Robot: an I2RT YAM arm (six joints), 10 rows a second.
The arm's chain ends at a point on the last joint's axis. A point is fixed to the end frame.
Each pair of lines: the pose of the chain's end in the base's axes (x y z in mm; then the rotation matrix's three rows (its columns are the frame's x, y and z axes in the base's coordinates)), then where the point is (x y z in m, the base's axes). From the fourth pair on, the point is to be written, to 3 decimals.
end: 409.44, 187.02, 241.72; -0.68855, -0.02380, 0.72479; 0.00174, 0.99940, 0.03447; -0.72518, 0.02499, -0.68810
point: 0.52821 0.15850 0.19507
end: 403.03, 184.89, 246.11; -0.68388, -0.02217, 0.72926; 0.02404, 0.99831, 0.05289; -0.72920, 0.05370, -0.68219
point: 0.52205 0.15749 0.19941
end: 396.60, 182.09, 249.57; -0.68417, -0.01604, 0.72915; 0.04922, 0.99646, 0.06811; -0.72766, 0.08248, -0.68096
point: 0.51542 0.15532 0.20201
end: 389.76, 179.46, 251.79; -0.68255, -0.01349, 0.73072; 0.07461, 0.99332, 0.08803; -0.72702, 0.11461, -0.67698
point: 0.509 0.154 0.204
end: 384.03, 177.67, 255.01; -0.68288, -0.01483, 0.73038; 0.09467, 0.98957, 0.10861; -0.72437, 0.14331, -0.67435
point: 0.503 0.154 0.206
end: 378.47, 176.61, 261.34; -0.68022, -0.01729, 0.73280; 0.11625, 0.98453, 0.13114; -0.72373, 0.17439, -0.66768
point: 0.498 0.154 0.212
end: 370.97, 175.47, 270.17; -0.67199, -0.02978, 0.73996; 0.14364, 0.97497, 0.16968; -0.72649, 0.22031, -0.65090
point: 0.491 0.157 0.222
